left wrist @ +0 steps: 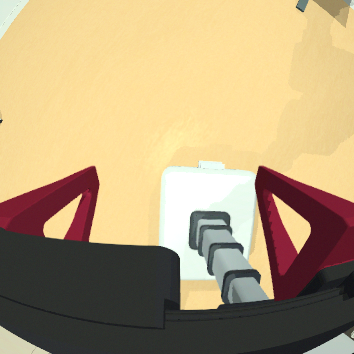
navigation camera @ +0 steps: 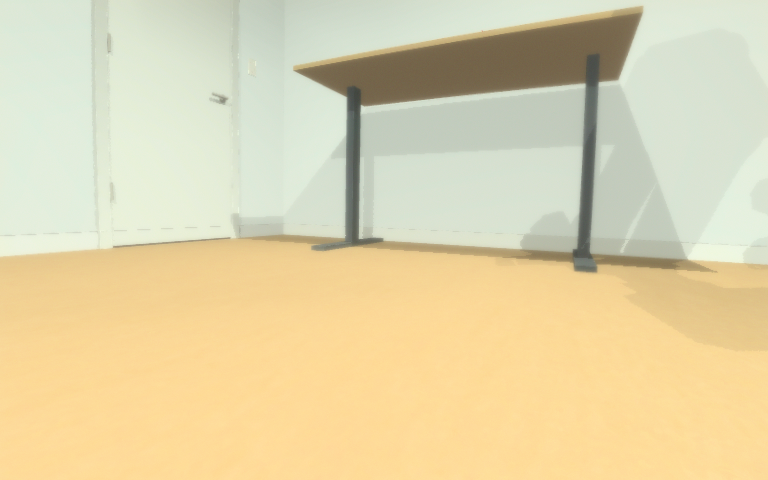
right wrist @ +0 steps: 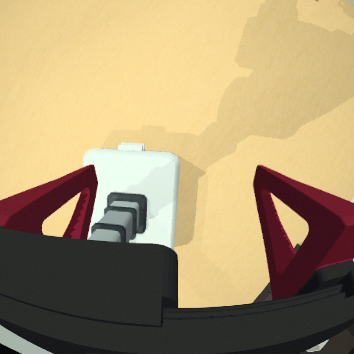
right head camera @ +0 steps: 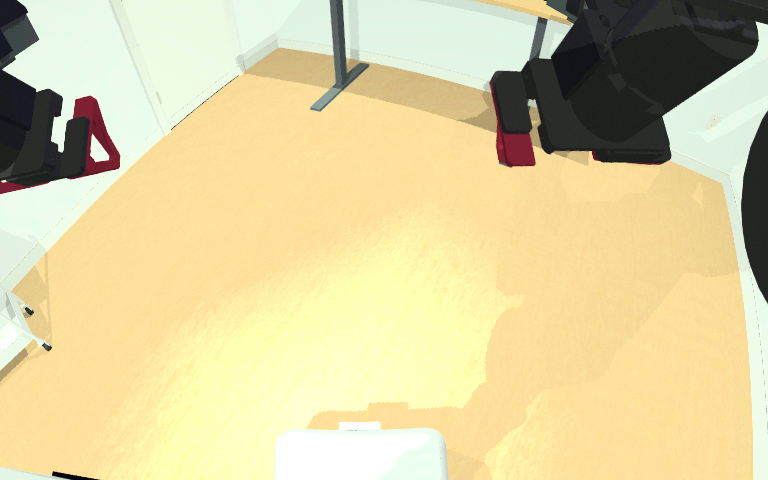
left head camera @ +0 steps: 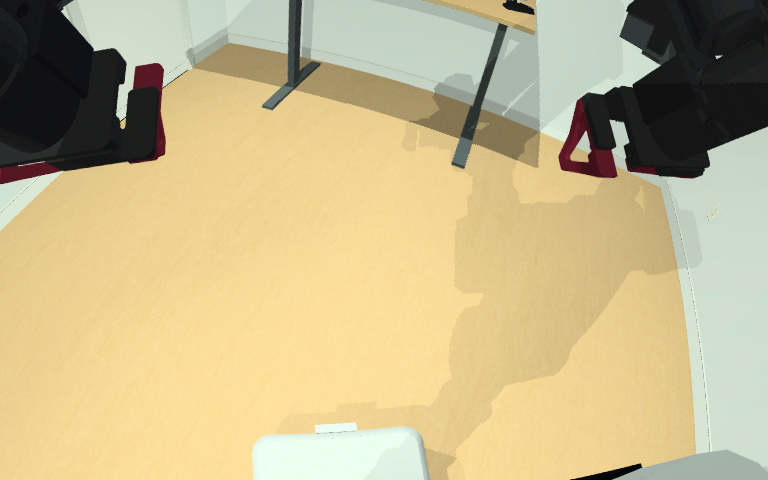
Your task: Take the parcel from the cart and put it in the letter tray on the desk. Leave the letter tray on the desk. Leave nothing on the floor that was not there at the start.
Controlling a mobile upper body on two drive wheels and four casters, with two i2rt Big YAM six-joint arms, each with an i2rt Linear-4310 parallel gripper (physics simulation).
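Frame: origin at the left arm's base, x left, y back, z up, level; millimetres.
Seen in the pictures: left gripper, fingertip midpoint: (left wrist: pixel 176 174) (right head camera: pixel 82 169) (left head camera: pixel 111 155); right gripper, fingertip midpoint: (right wrist: pixel 175 173) (right head camera: pixel 548 153) (left head camera: pixel 596 164).
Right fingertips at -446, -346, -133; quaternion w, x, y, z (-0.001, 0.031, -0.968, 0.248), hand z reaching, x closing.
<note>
A point is followed by its place in that frame, as x, y, z.
The desk (left head camera: pixel 481 9) @[-925, -1797, -460] (right head camera: pixel 521 6) @[-937, -1748, -460] (navigation camera: pixel 481 67) @[-724, -2225, -485] stands against the far wall, with a light wood top and dark legs. Part of a dark object (left head camera: pixel 518 6) @[-1156, -1896, -436] shows on its right end in the left head camera. A white tubular leg with black casters (right head camera: pixel 33 335) @[1313, -618, -1265], which looks like part of the cart, shows at the left edge of the right head camera. The parcel and the letter tray do not show in these views. My left gripper (left wrist: pixel 176 174) @[-2, -350, -129] is open and empty, high above the floor. My right gripper (right wrist: pixel 175 173) @[-446, -346, -133] is open and empty at a similar height. Both are apart from the desk.
My own white base (left head camera: pixel 339 458) @[-223, -234, -1150] (right head camera: pixel 362 461) @[-234, -218, -1150] shows at the bottom of both head cameras. A closed door (navigation camera: pixel 169 141) @[981, -2537, -820] is left of the desk. A wall (left head camera: pixel 730 316) @[-2158, -448, -1098] runs along the right side. The desk's two feet (navigation camera: pixel 348 243) (navigation camera: pixel 585 263) rest on the floor.
</note>
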